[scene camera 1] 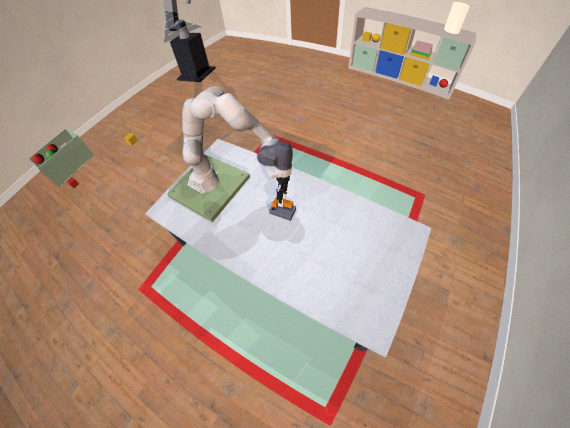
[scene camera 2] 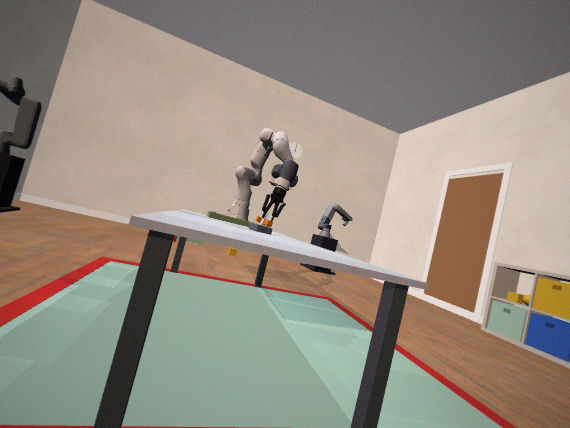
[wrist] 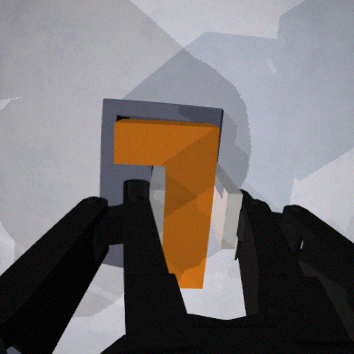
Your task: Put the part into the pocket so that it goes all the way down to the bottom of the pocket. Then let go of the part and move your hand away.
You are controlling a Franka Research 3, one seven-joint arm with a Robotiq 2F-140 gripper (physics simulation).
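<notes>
An orange L-shaped part [scene camera 1: 284,203] [scene camera 2: 267,222] [wrist: 189,168] stands over the grey pocket block [scene camera 1: 283,213] [scene camera 2: 260,228] [wrist: 108,147], which rests on the white table [scene camera 1: 347,263] [scene camera 2: 198,224]. My gripper [scene camera 1: 281,194] [scene camera 2: 274,212] [wrist: 184,180] points down and is shut on the long leg of the part. In the side view the orange part still sticks up above the block's top. In the wrist view a thin dark strip of the pocket shows at the part's top left corner. How deep the part sits is hidden.
The arm's green base plate [scene camera 1: 228,183] [scene camera 2: 224,216] lies at the table's back left. A second arm on a black pedestal [scene camera 1: 192,57] [scene camera 2: 323,243], a yellow cube [scene camera 1: 130,138] and a shelf unit [scene camera 1: 355,42] stand on the floor away from the table.
</notes>
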